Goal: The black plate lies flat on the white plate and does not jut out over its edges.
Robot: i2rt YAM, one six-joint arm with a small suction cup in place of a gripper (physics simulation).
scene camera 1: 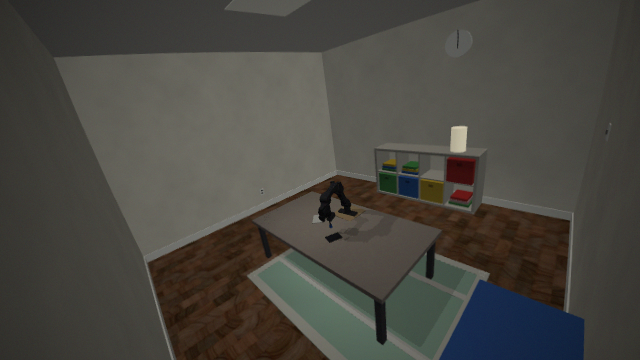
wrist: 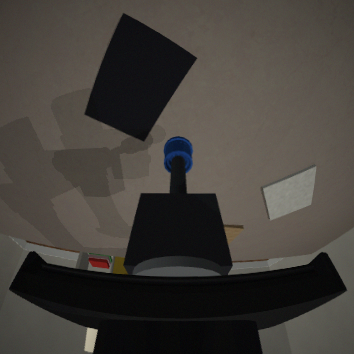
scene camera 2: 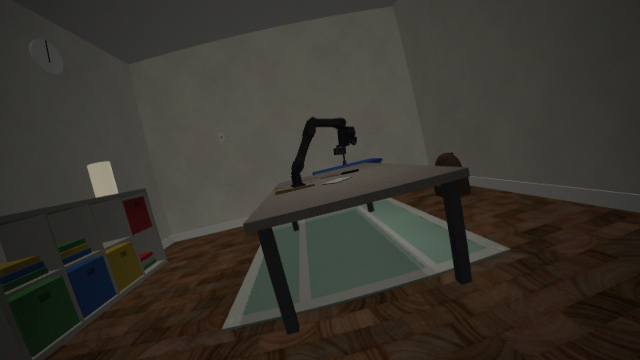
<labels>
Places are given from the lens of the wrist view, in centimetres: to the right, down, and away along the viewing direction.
my suction cup (wrist: 177, 143): 0, -3, 15
black plate (wrist: 141, 68): -4, -12, 16
white plate (wrist: 294, 191): 26, 4, 33
The marked spots on the black plate and the white plate are 38 cm apart.
</labels>
